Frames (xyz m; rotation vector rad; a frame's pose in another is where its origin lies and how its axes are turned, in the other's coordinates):
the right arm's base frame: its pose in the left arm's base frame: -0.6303 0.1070 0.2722 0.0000 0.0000 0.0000
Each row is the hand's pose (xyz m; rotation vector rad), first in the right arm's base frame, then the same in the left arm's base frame.
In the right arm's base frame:
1: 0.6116 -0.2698 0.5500 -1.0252 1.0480 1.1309
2: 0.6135 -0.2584 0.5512 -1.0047 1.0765 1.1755
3: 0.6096 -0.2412 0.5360 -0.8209 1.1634 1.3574
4: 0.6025 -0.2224 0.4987 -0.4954 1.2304 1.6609
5: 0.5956 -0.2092 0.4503 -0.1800 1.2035 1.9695
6: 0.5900 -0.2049 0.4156 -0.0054 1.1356 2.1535
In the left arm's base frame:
1: -0.0187 -0.1628 0.8222 -1.0252 1.0480 1.1309
2: -0.0168 -0.1514 0.8234 -1.0047 1.0765 1.1755
3: -0.0207 -0.1342 0.8082 -0.8209 1.1634 1.3574
4: -0.0278 -0.1154 0.7709 -0.4954 1.2304 1.6609
5: -0.0347 -0.1022 0.7225 -0.1800 1.2035 1.9695
6: -0.0403 -0.0979 0.6878 -0.0054 1.1356 2.1535

